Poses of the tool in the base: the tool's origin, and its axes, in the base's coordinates. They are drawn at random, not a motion.
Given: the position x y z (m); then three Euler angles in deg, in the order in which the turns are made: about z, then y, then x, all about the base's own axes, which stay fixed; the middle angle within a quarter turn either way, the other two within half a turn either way.
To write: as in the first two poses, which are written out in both.
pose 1, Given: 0.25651, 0.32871, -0.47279, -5.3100, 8.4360, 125.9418
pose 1, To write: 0.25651, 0.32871, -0.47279, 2.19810, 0.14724, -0.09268
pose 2, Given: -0.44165, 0.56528, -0.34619, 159.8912, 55.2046, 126.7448
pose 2, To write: -0.44165, 0.56528, -0.34619, 2.21211, 0.96350, 2.79063
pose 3, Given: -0.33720, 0.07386, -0.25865, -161.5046, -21.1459, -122.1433
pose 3, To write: -0.33720, 0.07386, -0.25865, -2.13180, -0.36907, -2.81879
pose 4, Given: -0.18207, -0.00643, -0.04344, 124.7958, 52.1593, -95.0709
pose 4, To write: -0.18207, -0.00643, -0.04344, -1.65930, 0.91035, 2.17810
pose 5, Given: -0.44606, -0.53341, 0.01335, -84.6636, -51.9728, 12.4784
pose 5, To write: -0.44606, -0.53341, 0.01335, 0.21779, -0.90710, -1.47766
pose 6, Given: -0.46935, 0.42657, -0.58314, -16.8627, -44.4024, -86.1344
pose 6, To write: -0.46935, 0.42657, -0.58314, -1.50333, -0.77497, -0.29431
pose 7, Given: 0.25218, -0.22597, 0.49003, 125.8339, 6.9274, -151.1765
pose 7, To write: 0.25218, -0.22597, 0.49003, -2.63853, 0.12091, 2.19622
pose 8, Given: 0.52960, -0.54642, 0.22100, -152.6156, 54.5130, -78.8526
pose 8, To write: 0.52960, -0.54642, 0.22100, -1.37624, 0.95143, -2.66364
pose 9, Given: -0.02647, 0.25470, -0.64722, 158.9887, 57.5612, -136.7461
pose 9, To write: -0.02647, 0.25470, -0.64722, -2.38667, 1.00463, 2.77488
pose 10, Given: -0.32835, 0.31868, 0.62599, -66.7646, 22.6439, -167.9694
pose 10, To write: -0.32835, 0.31868, 0.62599, -2.93162, 0.39521, -1.16526
